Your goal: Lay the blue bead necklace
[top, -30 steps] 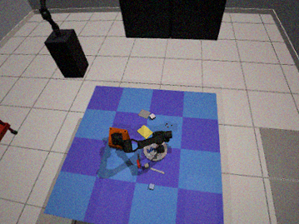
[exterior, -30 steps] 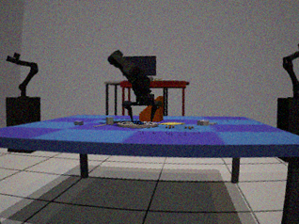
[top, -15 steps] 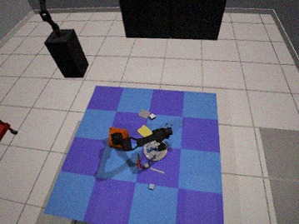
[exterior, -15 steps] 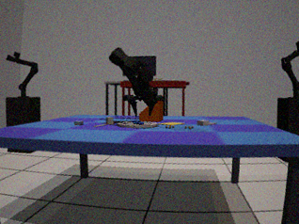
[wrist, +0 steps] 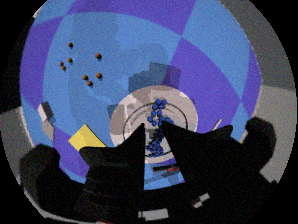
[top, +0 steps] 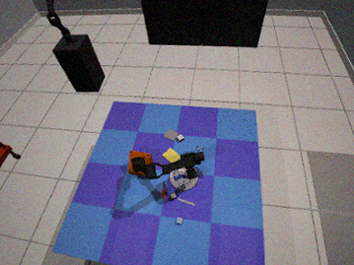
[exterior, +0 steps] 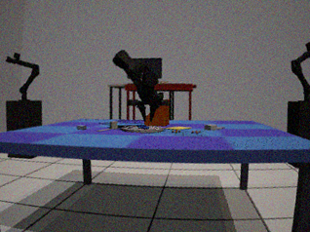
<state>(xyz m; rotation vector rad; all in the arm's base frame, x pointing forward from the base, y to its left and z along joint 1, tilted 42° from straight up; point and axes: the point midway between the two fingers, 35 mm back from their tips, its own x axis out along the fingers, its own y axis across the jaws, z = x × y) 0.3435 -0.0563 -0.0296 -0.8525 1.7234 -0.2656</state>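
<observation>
My gripper tip is 40 mm past the round white bead board, 30 mm to the left of it and 30 mm above it. Round my gripper tip: red-handled tool 160 mm behind, 150 mm to the right, 40 mm below; then yellow card 140 mm behind, 140 mm to the left, 40 mm below; then thin pale stick 10 mm behind, 210 mm to the right, 40 mm below.
</observation>
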